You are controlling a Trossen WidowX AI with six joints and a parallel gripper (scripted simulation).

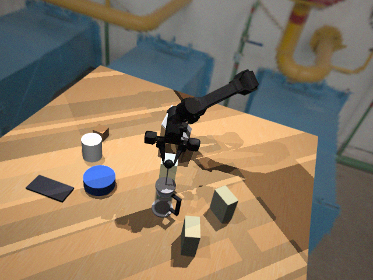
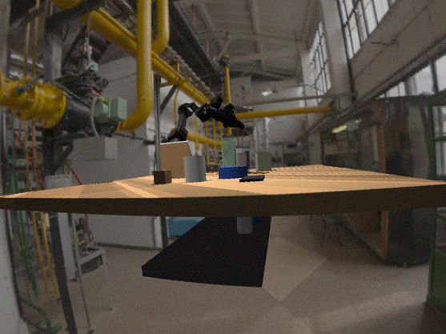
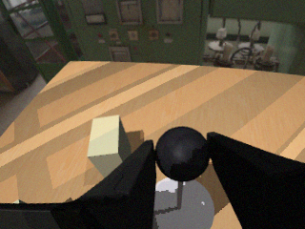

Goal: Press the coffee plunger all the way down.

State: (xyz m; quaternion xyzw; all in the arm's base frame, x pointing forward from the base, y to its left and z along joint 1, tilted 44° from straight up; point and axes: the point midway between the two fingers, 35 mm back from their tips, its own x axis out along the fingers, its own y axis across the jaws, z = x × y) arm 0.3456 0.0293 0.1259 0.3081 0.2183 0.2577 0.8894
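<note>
Now: the coffee press 130 mm below my gripper tip, 10 mm to the left of it and 10 mm behind it. The rest, counted from my gripper tip: flat black slab 420 mm to the right, 250 mm below, 90 mm ahead.
</note>
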